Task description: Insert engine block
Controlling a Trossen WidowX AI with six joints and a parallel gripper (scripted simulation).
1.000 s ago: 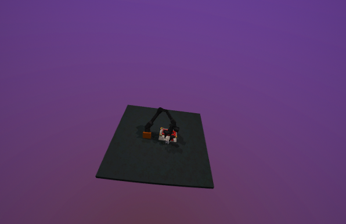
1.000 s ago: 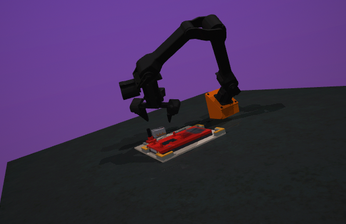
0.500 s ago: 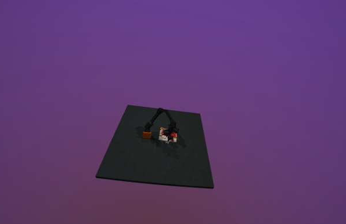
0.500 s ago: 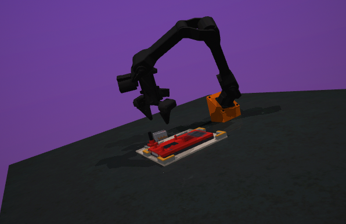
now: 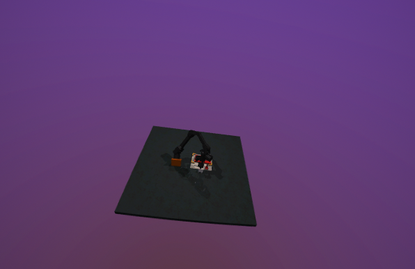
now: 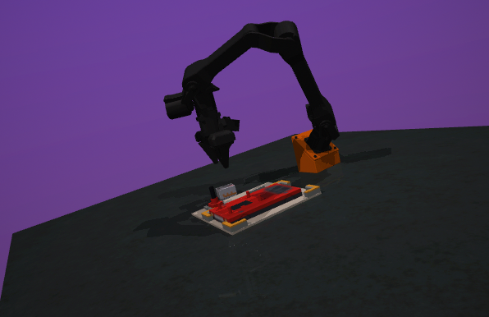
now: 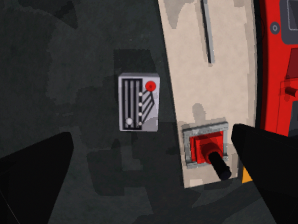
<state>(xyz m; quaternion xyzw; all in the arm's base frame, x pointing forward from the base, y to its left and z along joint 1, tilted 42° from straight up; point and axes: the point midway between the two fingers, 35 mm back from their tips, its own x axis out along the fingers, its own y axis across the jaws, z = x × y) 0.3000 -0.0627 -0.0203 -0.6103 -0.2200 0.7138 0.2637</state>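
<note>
Right now my gripper tip is 80 mm above the engine block and 20 mm to the left of it. Also, from my gripper tip: dark upright peg: 70 mm ahead, 60 mm to the left, 60 mm below; cream base plate: 150 mm to the left, 80 mm below.
</note>
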